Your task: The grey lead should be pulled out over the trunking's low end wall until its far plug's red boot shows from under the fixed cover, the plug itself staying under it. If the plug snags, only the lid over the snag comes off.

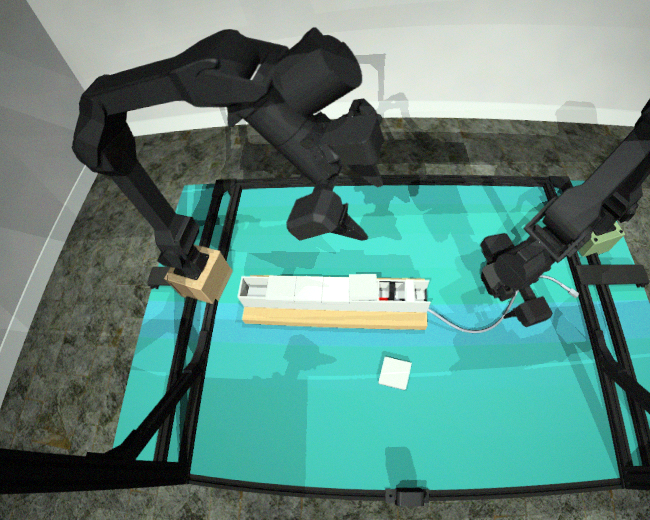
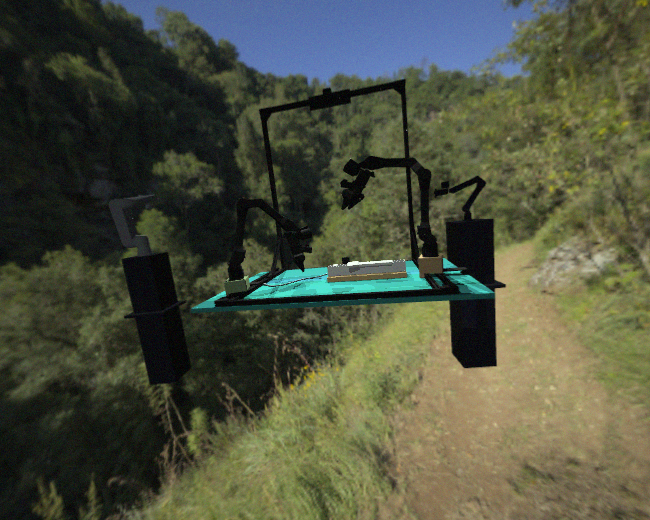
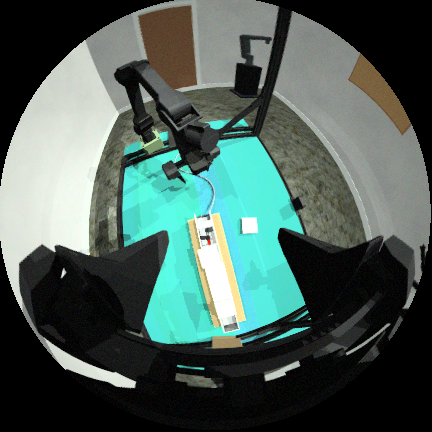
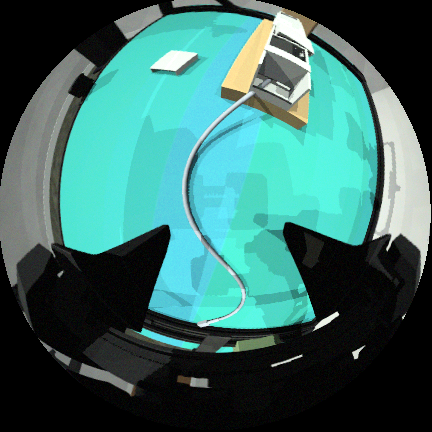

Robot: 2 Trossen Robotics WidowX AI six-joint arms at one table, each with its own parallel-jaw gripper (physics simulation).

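Frame: origin at the left arm's base, x ahead, y down, z left, level; centimetres.
Seen in the pictures: left gripper, fingertip midpoint: [image 1: 373, 211] [image 2: 345, 209] [image 3: 224, 235]; right gripper, fingertip midpoint: [image 2: 303, 270] [image 3: 195, 176] [image 4: 228, 229]; left arm's base, origin of the base link: [image 1: 191, 264] [image 2: 430, 255]; right arm's base, origin of the base link: [image 1: 598, 222] [image 2: 236, 278] [image 3: 148, 137].
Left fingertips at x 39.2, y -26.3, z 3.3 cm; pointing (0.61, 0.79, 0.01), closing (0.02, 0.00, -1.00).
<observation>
Offsets run from my left fingertips to a thing's top centre. "*": to the spot under its first point.
The white trunking [image 1: 336, 305] [image 4: 286, 71] lies on a wooden base [image 1: 336, 318] [image 2: 368, 275] [image 4: 242, 72]. Several white covers close its left and middle; a wider, raised cover @(dx -2.2, dy +27.1, dz +2.3 cm) [image 1: 363, 286] borders an open stretch. There a small red part @(* dx +2.2, dy +32.2, dz +2.7 cm) [image 1: 383, 298] [image 3: 209, 242] shows at that cover's edge, beside a black piece. The grey lead @(* dx +23.3, dy +35.1, dz +1.5 cm) [image 1: 477, 331] [image 3: 213, 192] [image 4: 185, 185] passes over the end wall and curves to its near plug @(dx +45.2, dy +34.9, dz +16.2 cm) [image 1: 573, 293] [image 4: 204, 324]. My left gripper [image 1: 372, 211] [image 3: 224, 235] is open, high behind the trunking. My right gripper [image 4: 228, 229] is open above the lead, holding nothing.
A loose white lid @(dx +8.3, dy +34.5, dz -11.5 cm) [image 1: 395, 372] [image 3: 249, 225] [image 4: 175, 61] lies on the table in front of the trunking. The arms stand on a tan block [image 1: 208, 279] [image 2: 430, 265] and a green block [image 1: 604, 241] [image 3: 152, 145]. A black frame [image 1: 406, 493] borders the table.
</observation>
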